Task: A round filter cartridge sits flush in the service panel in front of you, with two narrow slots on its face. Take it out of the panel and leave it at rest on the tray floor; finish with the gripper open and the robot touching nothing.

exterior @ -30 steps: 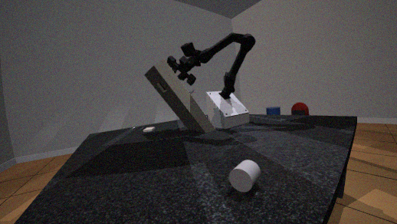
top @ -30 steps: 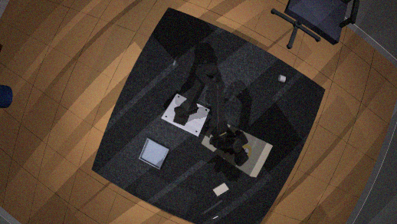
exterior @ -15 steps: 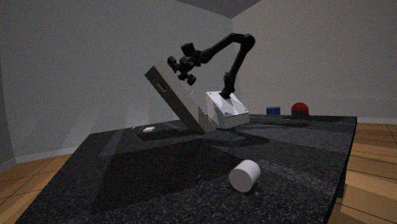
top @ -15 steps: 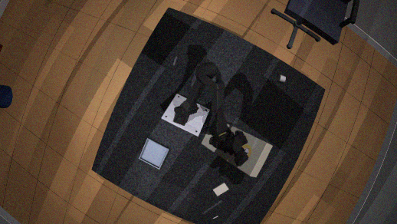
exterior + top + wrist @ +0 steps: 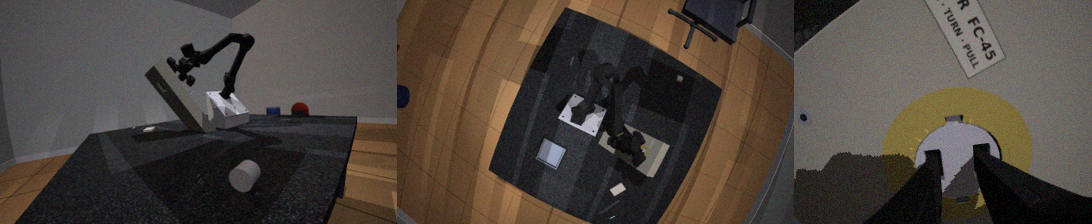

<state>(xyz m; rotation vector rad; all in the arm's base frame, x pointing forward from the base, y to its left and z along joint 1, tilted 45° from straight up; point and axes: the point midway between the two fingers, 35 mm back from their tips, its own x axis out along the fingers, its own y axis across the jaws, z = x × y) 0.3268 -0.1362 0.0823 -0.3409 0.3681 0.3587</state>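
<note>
Right now the round filter cartridge is 10 mm ahead of my gripper tip and 10 mm below it. From my gripper tip the other things lie so: small pale block 20 mm ahead, 320 mm to the right, 270 mm below; then grey square tray 470 mm behind, 230 mm to the right, 270 mm below.
</note>
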